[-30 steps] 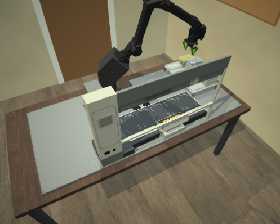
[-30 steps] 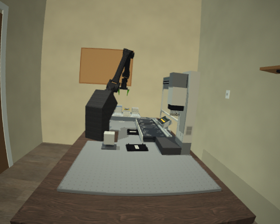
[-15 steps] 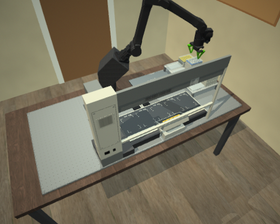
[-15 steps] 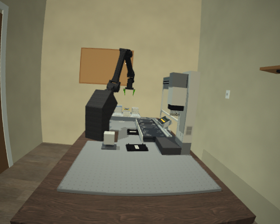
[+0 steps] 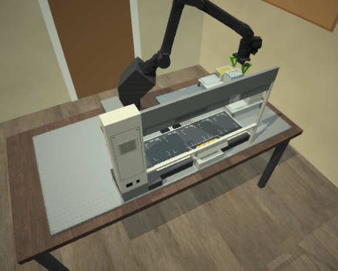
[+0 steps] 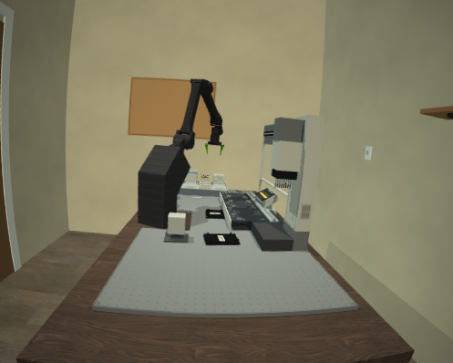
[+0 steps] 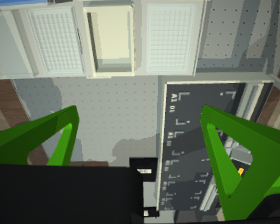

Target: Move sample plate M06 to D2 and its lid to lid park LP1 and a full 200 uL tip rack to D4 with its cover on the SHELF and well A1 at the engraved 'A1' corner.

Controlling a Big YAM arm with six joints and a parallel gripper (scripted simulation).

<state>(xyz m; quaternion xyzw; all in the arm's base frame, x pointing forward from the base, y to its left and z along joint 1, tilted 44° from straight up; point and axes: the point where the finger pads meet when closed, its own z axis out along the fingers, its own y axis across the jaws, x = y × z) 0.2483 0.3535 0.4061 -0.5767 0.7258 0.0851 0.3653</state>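
My hand is 4 cm past the yellow-framed tip rack, 13 cm to the right of it and 21 cm above it. Round my hand: shelf unit (10 cm behind, 7 cm to the left, 26 cm below); then cream item (5 cm behind, 25 cm below); then shelf label (11 cm behind, 9 cm to the right, 32 cm below).
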